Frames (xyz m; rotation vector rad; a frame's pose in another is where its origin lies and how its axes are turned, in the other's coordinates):
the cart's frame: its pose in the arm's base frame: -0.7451 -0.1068 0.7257 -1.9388 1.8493 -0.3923
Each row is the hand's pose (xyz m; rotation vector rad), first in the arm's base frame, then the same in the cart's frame.
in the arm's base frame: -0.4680 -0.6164 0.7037 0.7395 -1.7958 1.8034
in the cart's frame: 0.5278 -0.2217 0.0963 0.2682 1.6390 0.2315
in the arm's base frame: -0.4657 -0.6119 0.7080 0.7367 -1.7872 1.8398
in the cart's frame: 0.5231 -0.2259 0.0942 0.3010 1.6409 0.2232
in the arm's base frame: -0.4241 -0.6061 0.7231 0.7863 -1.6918 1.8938
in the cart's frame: 0.5189 -0.2697 0.1019 0.3278 1.6648 0.1309
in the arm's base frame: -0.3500 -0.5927 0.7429 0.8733 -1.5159 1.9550
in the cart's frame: 0.5090 -0.3442 0.1221 0.3485 1.7058 -0.0348
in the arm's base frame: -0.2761 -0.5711 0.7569 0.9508 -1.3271 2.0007
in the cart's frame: 0.4915 -0.4159 0.1482 0.3620 1.7478 -0.2065
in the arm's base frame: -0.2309 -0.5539 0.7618 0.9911 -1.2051 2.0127
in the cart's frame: 0.4772 -0.4580 0.1678 0.3584 1.7774 -0.3142
